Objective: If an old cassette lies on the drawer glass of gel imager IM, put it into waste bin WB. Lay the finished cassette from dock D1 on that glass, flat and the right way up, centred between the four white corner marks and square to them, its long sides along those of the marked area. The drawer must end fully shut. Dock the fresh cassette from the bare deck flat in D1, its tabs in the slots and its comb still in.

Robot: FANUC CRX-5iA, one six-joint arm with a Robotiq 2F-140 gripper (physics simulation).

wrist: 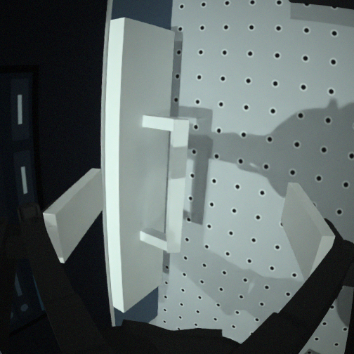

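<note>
The white drawer front of the gel imager stands left of the middle of the wrist view, its long side running up and down the picture. Its pale bar handle sticks out to the right on two posts. My gripper is open wide and empty. One pale finger pad is left of the drawer front and the other is well to the right of the handle, over the deck. Neither pad touches the handle. The drawer glass, the cassettes, dock D1 and waste bin WB do not show. Whether the drawer is fully shut I cannot tell.
The light perforated deck lies right of the drawer front, with shadows across it. The imager's dark body fills the left, with a dark panel bearing pale bars at the far left. A blue strip shows beyond the drawer front's upper end.
</note>
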